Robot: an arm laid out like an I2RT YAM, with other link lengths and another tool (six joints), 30 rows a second.
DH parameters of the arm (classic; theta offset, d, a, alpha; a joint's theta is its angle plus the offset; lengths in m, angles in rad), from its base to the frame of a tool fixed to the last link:
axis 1: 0 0.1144 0.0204 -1.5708
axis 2: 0 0 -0.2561 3.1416
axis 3: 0.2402 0 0.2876 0
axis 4: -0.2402 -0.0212 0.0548 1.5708
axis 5: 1.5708 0.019 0 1.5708
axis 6: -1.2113 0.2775 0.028 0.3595
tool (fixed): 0 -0.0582 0 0
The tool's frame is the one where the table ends.
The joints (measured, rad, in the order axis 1, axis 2, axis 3, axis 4, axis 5, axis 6), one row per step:
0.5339, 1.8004, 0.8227, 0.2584, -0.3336, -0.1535
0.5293, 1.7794, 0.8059, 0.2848, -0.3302, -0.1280
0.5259, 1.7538, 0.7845, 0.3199, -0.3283, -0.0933
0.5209, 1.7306, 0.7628, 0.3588, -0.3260, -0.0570
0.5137, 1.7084, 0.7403, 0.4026, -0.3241, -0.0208
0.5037, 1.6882, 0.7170, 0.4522, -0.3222, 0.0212
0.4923, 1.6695, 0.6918, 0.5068, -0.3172, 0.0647
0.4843, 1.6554, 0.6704, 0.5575, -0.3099, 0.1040
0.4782, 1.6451, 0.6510, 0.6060, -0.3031, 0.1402
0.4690, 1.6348, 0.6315, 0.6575, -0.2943, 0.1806
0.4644, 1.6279, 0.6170, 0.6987, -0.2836, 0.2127
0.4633, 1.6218, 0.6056, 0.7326, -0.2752, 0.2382
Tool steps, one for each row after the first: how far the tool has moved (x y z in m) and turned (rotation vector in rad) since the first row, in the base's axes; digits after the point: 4 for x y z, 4 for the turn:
0.0027, -0.0026, 0.0078, 0.0252, -0.0110, -0.0228
0.0049, -0.0046, 0.0176, 0.0606, -0.0228, -0.0481
0.0076, -0.0074, 0.0269, 0.0978, -0.0344, -0.0753
0.0109, -0.0109, 0.0367, 0.1376, -0.0484, -0.1030
0.0150, -0.0158, 0.0464, 0.1826, -0.0611, -0.1354
0.0193, -0.0220, 0.0558, 0.2287, -0.0753, -0.1710
0.0229, -0.0272, 0.0641, 0.2703, -0.0885, -0.2018
0.0255, -0.0316, 0.0711, 0.3092, -0.1000, -0.2280
0.0292, -0.0378, 0.0789, 0.3522, -0.1120, -0.2596
0.0318, -0.0422, 0.0851, 0.3860, -0.1222, -0.2843
0.0330, -0.0446, 0.0907, 0.4148, -0.1312, -0.3005

